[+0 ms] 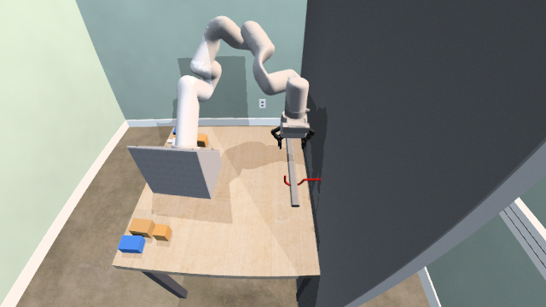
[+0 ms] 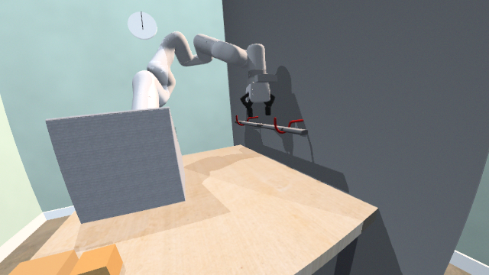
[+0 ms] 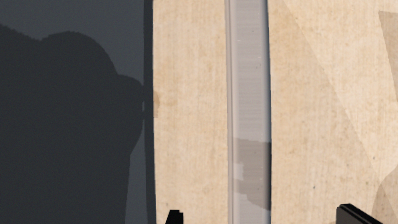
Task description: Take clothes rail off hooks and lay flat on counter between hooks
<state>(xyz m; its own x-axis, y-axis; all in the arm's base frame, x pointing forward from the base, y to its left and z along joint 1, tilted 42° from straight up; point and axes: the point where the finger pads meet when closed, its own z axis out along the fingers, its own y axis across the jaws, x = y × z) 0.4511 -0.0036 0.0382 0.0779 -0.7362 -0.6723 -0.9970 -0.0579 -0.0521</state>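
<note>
Now: the grey clothes rail 50 mm below my hand. Also, from my hand: orange block (500 mm behind, 250 mm to the left, 230 mm below); blue block (620 mm behind, 400 mm to the right, 230 mm below).
</note>
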